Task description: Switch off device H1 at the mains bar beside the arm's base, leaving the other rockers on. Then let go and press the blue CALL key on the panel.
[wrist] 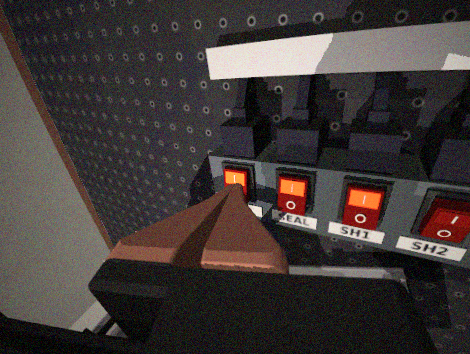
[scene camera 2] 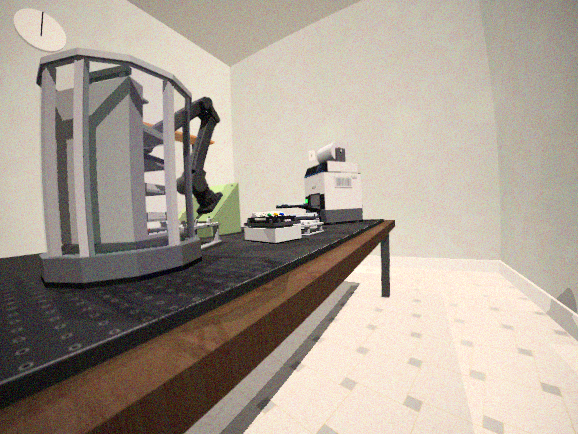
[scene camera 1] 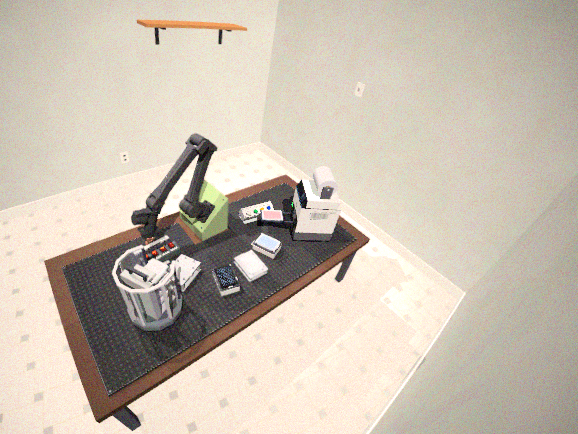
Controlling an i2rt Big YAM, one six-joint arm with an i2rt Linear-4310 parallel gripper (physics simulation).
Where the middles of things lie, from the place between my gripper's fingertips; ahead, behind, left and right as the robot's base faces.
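Labels:
The SH1 rocker switch [wrist: 363, 203] is 70 mm to the left of my hand, 40 mm ahead of it and 50 mm below it. Then there's the caged carousel rack [scene camera 2: 114, 131], and that's 300 mm ahead of my hand, 150 mm to the right of it and 70 mm above it. Going by their middles, the rack is the farthest from my hand of the things named here. As for the SEAL rocker switch [wrist: 293, 190], my hand is 50 mm above it, 20 mm to the right of it and still 40 mm short of it.

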